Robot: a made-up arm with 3 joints. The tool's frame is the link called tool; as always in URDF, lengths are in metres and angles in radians. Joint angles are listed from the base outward.
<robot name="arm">
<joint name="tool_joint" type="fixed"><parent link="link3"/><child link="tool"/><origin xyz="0.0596 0.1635 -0.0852" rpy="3.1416 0 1.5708"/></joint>
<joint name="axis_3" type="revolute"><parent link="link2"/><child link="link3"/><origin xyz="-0.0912 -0.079 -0.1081" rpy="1.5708 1.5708 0"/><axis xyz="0 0 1"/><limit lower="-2.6" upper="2.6"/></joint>
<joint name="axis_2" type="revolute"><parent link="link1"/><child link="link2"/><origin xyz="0.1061 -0.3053 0.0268" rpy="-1.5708 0 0"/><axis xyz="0 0 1"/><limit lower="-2.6" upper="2.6"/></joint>
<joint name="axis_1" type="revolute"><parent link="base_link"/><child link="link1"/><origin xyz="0 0 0.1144" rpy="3.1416 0 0"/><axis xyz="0 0 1"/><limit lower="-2.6" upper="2.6"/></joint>
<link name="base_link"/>
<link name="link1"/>
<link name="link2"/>
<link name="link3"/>
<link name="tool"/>
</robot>
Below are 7 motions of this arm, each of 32 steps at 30 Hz.
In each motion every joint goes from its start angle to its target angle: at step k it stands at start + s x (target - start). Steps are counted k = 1, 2, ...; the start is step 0. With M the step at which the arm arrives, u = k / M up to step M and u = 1 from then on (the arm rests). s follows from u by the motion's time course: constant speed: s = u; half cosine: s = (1 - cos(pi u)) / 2; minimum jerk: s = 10 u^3 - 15 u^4 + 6 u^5.
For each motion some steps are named. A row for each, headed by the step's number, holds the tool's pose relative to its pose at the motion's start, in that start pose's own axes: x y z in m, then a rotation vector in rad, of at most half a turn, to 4 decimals.
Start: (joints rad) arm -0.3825 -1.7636 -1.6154
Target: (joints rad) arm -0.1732 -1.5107 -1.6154
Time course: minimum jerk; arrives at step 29
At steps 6, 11, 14, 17, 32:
6: -0.0018 0.0016 0.0049 -0.0166 -0.0123 0.0024
11: -0.0085 0.0069 0.0218 -0.0739 -0.0551 0.0092
14: -0.0144 0.0109 0.0358 -0.1224 -0.0917 0.0131
17: -0.0208 0.0147 0.0500 -0.1722 -0.1296 0.0151
32: -0.0330 0.0204 0.0751 -0.2611 -0.1980 0.0139

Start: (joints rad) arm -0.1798 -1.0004 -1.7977
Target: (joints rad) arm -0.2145 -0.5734 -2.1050
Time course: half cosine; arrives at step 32
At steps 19, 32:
19: -0.0161 0.0315 -0.0683 -0.2560 0.1046 0.2116
32: -0.0305 0.0396 -0.1093 -0.3890 0.1824 0.3273

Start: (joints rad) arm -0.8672 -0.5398 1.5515
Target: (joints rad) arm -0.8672 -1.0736 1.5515
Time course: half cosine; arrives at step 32
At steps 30, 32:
30: 0.0001 0.0070 0.0135 -0.5286 0.0102 0.0000
32: 0.0001 0.0071 0.0136 -0.5337 0.0103 0.0000

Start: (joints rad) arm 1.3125 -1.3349 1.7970
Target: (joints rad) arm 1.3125 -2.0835 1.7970
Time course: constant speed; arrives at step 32
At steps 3, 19, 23, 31, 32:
3: -0.0001 0.0006 0.0049 -0.0684 -0.0157 0.0000
19: -0.0021 0.0092 0.0294 -0.4332 -0.0997 0.0000
23: -0.0029 0.0127 0.0349 -0.5243 -0.1207 0.0000
31: -0.0049 0.0211 0.0447 -0.7067 -0.1626 0.0000
32: -0.0051 0.0223 0.0458 -0.7295 -0.1679 0.0000

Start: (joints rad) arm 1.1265 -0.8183 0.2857
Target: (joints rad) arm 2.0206 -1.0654 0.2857
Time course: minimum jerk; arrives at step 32
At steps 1, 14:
1: 0.0001 0.0000 0.0001 0.0002 0.0001 -0.0002
14: 0.1100 -0.0501 0.0896 0.2245 0.1639 -0.2226

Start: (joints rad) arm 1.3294 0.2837 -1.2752
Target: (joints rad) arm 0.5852 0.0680 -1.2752
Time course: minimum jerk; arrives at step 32
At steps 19, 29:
19: -0.1445 0.2371 0.0934 0.1663 -0.0590 0.4892
29: -0.2530 0.3174 0.1323 0.2333 -0.0649 0.7287

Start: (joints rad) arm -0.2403 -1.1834 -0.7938
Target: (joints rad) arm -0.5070 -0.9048 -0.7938
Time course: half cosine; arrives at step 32
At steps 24, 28, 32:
24: -0.0299 0.0416 -0.1265 -0.3087 -0.0237 0.1107
28: -0.0353 0.0452 -0.1426 -0.3465 -0.0278 0.1282
32: -0.0373 0.0464 -0.1483 -0.3596 -0.0293 0.1345

